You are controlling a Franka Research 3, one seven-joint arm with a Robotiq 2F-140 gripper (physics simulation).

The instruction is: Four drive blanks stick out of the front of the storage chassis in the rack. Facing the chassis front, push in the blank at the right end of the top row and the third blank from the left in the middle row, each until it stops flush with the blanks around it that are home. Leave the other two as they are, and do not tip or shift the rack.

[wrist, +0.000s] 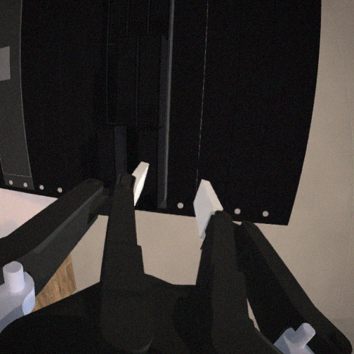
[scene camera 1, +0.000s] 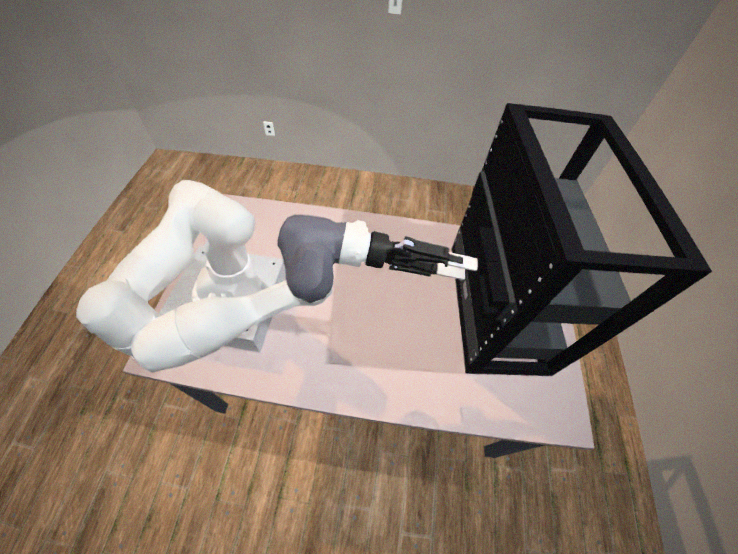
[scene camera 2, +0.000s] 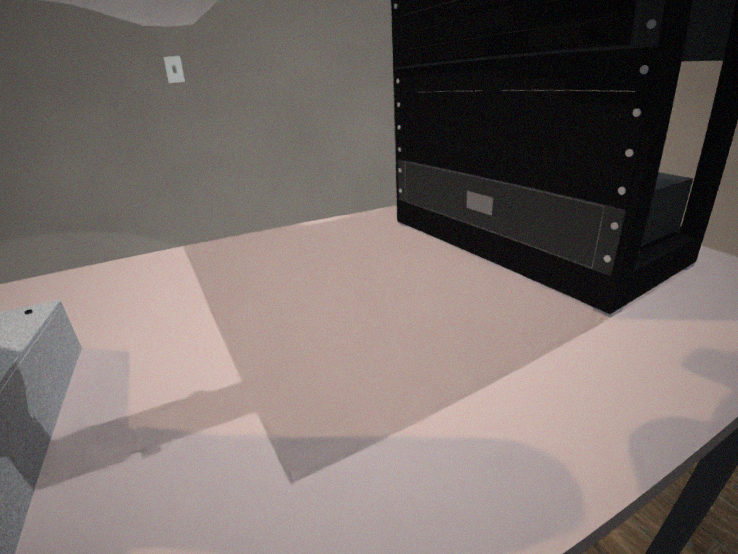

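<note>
The black rack (scene camera 1: pixel 551 196) (scene camera 2: pixel 506 259) (wrist: pixel 255 100) stands upright at the table's far end. In the wrist view the chassis front lies sideways, with a thin grey edge strip (wrist: pixel 171 75) along it. Dark drive blanks (wrist: pixel 148 80) show left of that strip, some standing out; their exact depth is too dark to tell. In scene camera 1 the blanks (scene camera 1: pixel 493 268) show as a dark raised block. My gripper (scene camera 1: pixel 469 268) (wrist: pixel 171 183) is partly open and empty, its pale fingertips close before the chassis front, near the lower end of the rows in the wrist view. Contact cannot be told.
A grey panel (scene camera 2: pixel 536 226) (wrist: pixel 12 100) with a light label sits low in the rack. Screw heads (scene camera 2: pixel 628 152) (wrist: pixel 237 211) line its posts. The pink table (scene camera 1: pixel 381 381) (scene camera 2: pixel 357 488) carries the arm's base (scene camera 2: pixel 53 369) opposite the rack. Walls stand behind.
</note>
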